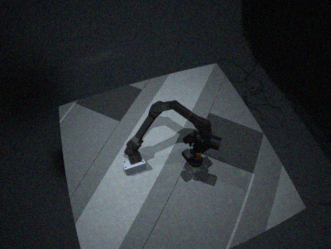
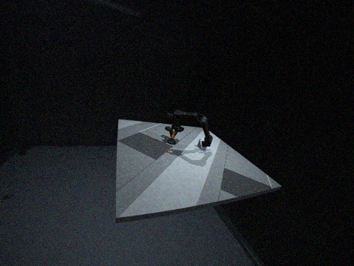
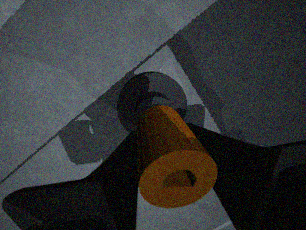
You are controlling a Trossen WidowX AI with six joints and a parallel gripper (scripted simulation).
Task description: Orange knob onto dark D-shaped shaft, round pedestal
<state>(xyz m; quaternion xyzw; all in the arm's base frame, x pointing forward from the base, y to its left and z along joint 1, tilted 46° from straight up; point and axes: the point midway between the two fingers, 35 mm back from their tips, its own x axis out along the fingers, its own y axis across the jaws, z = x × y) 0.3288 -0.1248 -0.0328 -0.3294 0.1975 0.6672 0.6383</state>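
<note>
The orange knob lies 20 mm above my gripper tip. The rest, counted from my gripper tip: dark round pedestal (40 mm below).
</note>
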